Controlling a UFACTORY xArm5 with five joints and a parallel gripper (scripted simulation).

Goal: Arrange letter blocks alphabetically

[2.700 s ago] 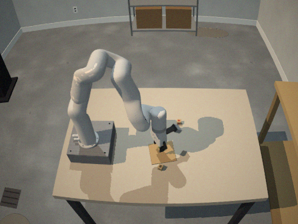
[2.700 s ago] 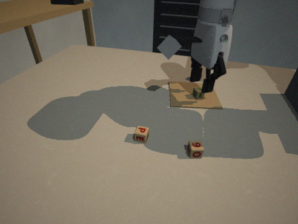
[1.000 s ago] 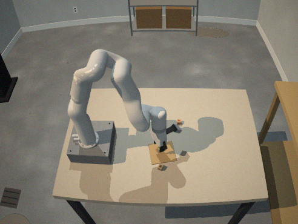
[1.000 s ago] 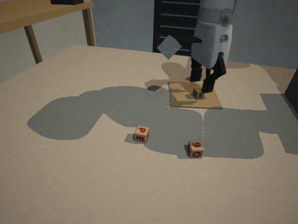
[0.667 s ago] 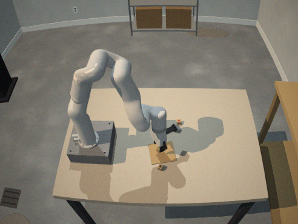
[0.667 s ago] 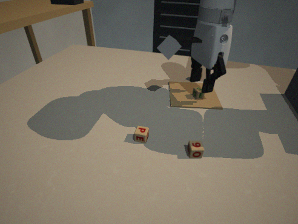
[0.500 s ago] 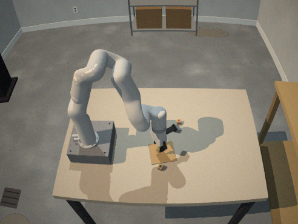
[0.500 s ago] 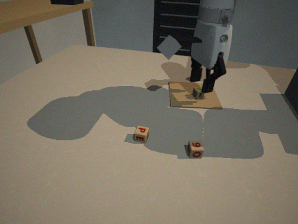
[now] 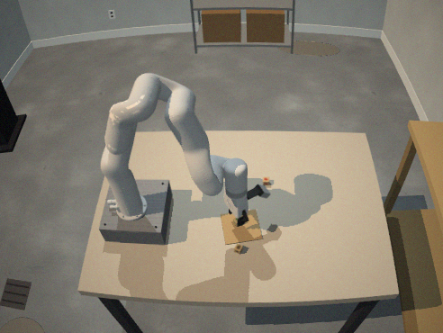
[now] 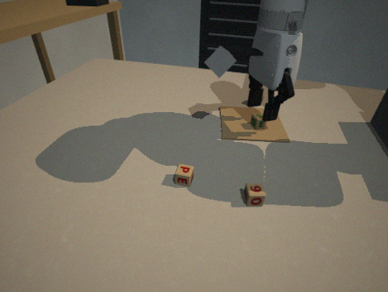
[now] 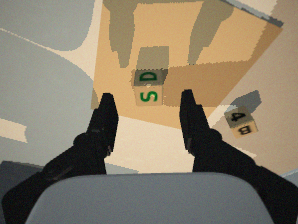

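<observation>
The green-marked block lies 4 cm below my hand. Round my hand: tan mat (5 cm below, 2 cm to the right, 1 cm ahead); then red-marked block (21 cm to the left, 4 cm below, 2 cm ahead).
</observation>
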